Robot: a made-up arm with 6 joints. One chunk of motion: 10 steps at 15 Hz.
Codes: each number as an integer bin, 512 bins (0 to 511) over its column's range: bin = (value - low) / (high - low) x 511, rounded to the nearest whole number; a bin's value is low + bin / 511 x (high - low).
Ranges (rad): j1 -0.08..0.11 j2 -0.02..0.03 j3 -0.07..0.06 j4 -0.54..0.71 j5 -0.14..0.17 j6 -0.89..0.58
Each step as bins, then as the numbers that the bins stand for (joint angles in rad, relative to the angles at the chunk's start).
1 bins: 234 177 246 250 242 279
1 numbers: 0.0070 -0.0027 -0.0074 0.0715 0.0068 -0.0874
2 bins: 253 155 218 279 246 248
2 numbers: 0.0141 -0.0048 -0.0145 0.1425 0.0092 -0.1766
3 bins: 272 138 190 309 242 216
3 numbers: 0.0211 -0.0065 -0.0217 0.2159 0.0068 -0.2686
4 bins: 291 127 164 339 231 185
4 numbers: 0.0282 -0.0076 -0.0283 0.2893 0.0001 -0.3578
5 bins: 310 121 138 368 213 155
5 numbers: 0.0353 -0.0082 -0.0349 0.3602 -0.0108 -0.4441
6 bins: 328 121 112 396 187 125
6 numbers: 0.0420 -0.0082 -0.0415 0.4287 -0.0266 -0.5304
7 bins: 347 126 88 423 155 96
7 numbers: 0.0490 -0.0077 -0.0476 0.4947 -0.0460 -0.6138
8 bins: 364 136 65 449 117 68
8 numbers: 0.0553 -0.0067 -0.0535 0.5583 -0.0690 -0.6944
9 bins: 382 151 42 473 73 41
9 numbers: 0.0620 -0.0052 -0.0593 0.6170 -0.0957 -0.7721
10 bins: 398 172 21 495 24 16
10 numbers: 0.0680 -0.0032 -0.0647 0.6709 -0.1254 -0.8440
